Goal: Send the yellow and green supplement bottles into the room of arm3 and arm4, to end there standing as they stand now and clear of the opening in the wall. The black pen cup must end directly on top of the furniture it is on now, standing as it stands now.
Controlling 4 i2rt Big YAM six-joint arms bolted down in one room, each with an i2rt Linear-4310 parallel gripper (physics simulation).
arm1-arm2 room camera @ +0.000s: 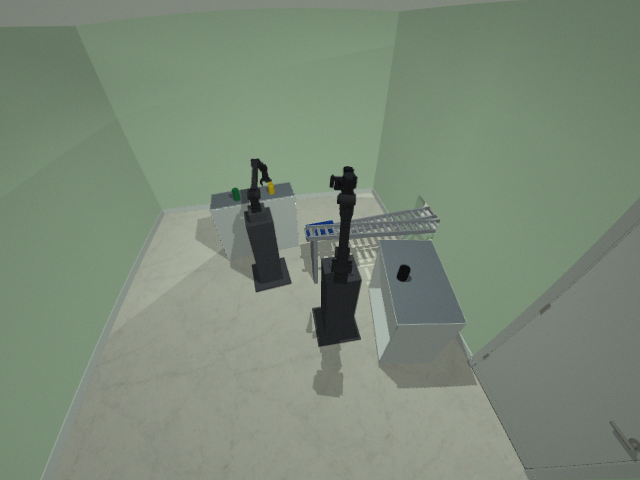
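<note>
The yellow bottle [271, 188] stands on the grey top of the back-left cabinet [261, 227]. The green bottle [236, 194] stands on the same top, farther left. The black pen cup [403, 272] stands upright on the grey top of the right-hand cabinet [427, 304]. The left arm's gripper [265, 182] is low beside the yellow bottle, on its left; whether its fingers are open or touch the bottle is too small to tell. The right arm's gripper [333, 181] is raised high above its pedestal, away from the bottles and the cup; its finger state is unclear.
A sloping metal roller conveyor [382, 225] runs between the two cabinets' sides to the opening in the right wall, with a blue piece [321, 224] at its left end. Two dark pedestals [264, 248] [339, 304] carry the arms. A grey door [578, 356] is at the right.
</note>
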